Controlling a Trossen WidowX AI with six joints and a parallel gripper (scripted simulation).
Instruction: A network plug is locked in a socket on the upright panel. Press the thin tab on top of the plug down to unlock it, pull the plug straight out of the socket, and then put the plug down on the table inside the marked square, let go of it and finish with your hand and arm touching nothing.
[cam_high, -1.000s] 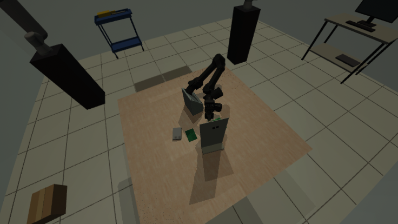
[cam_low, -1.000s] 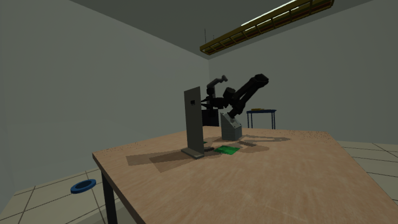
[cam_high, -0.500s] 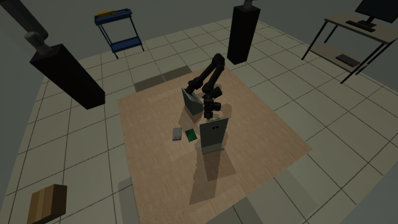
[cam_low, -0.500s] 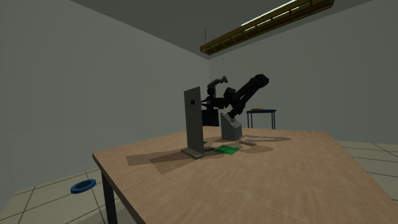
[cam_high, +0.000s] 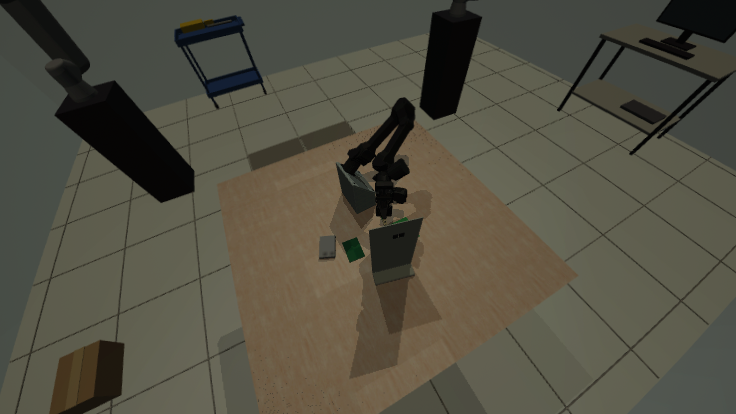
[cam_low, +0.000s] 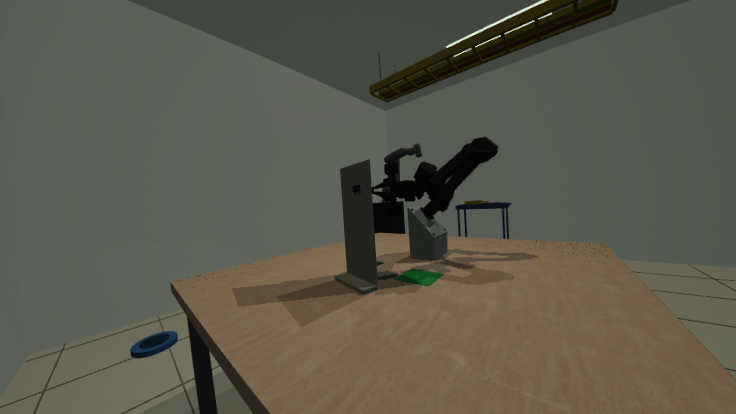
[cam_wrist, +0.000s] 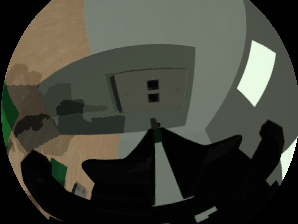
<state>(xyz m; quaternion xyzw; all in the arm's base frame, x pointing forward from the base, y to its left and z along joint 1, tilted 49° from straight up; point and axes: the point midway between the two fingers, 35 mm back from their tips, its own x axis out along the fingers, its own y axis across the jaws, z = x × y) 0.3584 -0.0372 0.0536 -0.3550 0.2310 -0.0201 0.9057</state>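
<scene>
The marked square lies 7 cm behind my gripper tip, 13 cm to the left of it and 29 cm below it. Round my gripper tip: grey block 14 cm behind, 21 cm to the right, 29 cm below; grey upright panel 8 cm ahead, 1 cm to the left, 12 cm below; network plug 1 cm ahead.
</scene>
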